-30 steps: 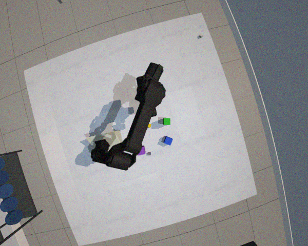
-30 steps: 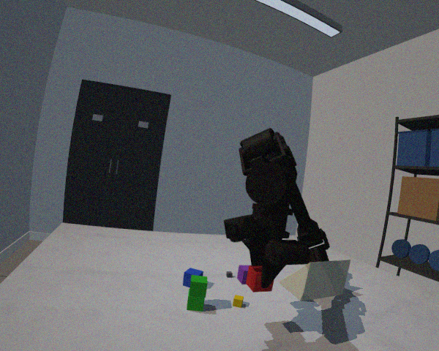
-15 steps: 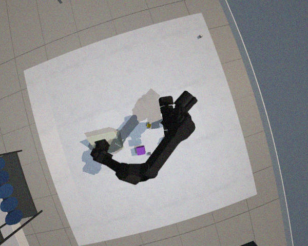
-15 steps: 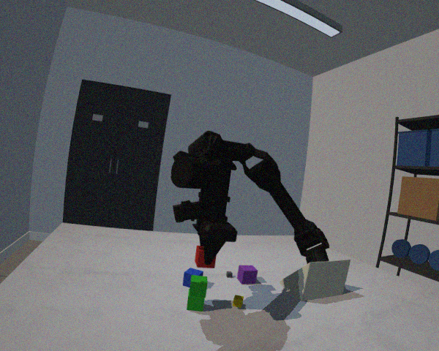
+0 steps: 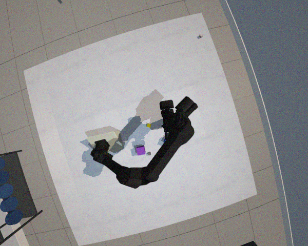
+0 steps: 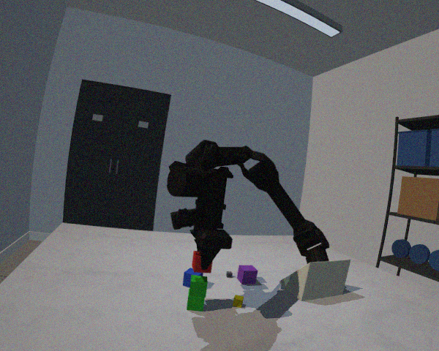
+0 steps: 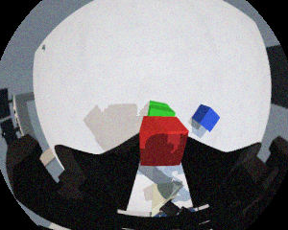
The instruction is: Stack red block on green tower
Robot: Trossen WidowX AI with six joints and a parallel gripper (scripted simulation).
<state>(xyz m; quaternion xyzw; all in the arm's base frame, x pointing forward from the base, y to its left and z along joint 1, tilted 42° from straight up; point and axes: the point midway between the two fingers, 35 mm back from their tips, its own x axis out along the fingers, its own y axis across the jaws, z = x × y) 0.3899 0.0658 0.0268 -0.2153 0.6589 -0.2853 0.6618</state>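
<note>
Now: the yellow cube 10 cm behind my gripper tip and 10 cm below it. Round my gripper tip: purple cube: 19 cm behind, 13 cm to the right, 9 cm below; red block: 1 cm above.
</note>
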